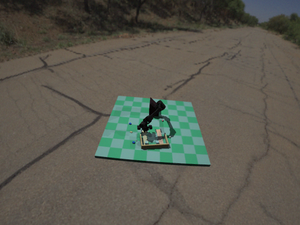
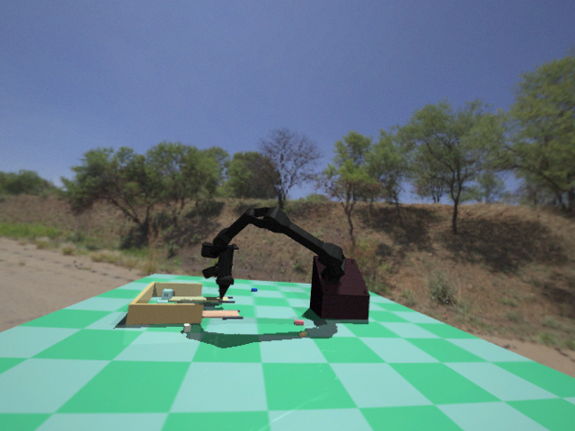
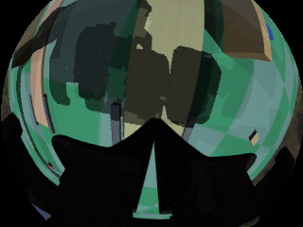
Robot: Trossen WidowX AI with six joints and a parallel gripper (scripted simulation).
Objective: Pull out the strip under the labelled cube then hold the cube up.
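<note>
Now: gripper tip 90 mm short of the yellow strip. Round my gripper tip: orange strip: 80 mm ahead, 190 mm to the left; red piece: 230 mm behind, 290 mm to the left.
</note>
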